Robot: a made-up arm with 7 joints. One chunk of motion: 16 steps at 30 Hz.
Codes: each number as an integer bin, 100 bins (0 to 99) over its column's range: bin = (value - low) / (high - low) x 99, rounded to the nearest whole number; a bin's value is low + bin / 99 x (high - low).
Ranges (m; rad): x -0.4..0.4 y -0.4..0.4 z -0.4..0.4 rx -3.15..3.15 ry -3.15..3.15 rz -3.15..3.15
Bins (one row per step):
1: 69 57 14 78 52 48
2: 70 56 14 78 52 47
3: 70 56 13 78 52 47
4: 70 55 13 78 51 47
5: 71 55 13 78 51 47
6: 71 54 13 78 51 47
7: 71 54 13 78 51 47
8: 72 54 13 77 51 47
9: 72 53 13 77 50 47
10: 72 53 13 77 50 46
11: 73 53 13 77 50 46
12: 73 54 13 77 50 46
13: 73 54 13 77 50 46
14: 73 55 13 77 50 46
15: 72 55 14 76 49 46
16: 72 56 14 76 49 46
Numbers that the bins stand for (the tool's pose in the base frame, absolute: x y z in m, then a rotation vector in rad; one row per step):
1: 0.1576 0.0606 -0.2869 1.8136 0.1591 -0.0955
2: 0.1657 0.0525 -0.2869 1.8136 0.1591 -0.1591
3: 0.1657 0.0525 -0.2949 1.8136 0.1591 -0.1591
4: 0.1657 0.0444 -0.2949 1.8136 0.0955 -0.1591
5: 0.1737 0.0444 -0.2949 1.8136 0.0955 -0.1591
6: 0.1737 0.0364 -0.2949 1.8136 0.0955 -0.1591
7: 0.1737 0.0364 -0.2949 1.8136 0.0955 -0.1591
8: 0.1818 0.0364 -0.2949 1.7500 0.0955 -0.1591
9: 0.1818 0.0283 -0.2949 1.7500 0.0318 -0.1591
10: 0.1818 0.0283 -0.2949 1.7500 0.0318 -0.2227
11: 0.1899 0.0283 -0.2949 1.7500 0.0318 -0.2227
12: 0.1899 0.0364 -0.2949 1.7500 0.0318 -0.2227
13: 0.1899 0.0364 -0.2949 1.7500 0.0318 -0.2227
14: 0.1899 0.0444 -0.2949 1.7500 0.0318 -0.2227
15: 0.1818 0.0444 -0.2869 1.6864 -0.0318 -0.2227
16: 0.1818 0.0525 -0.2869 1.6864 -0.0318 -0.2227

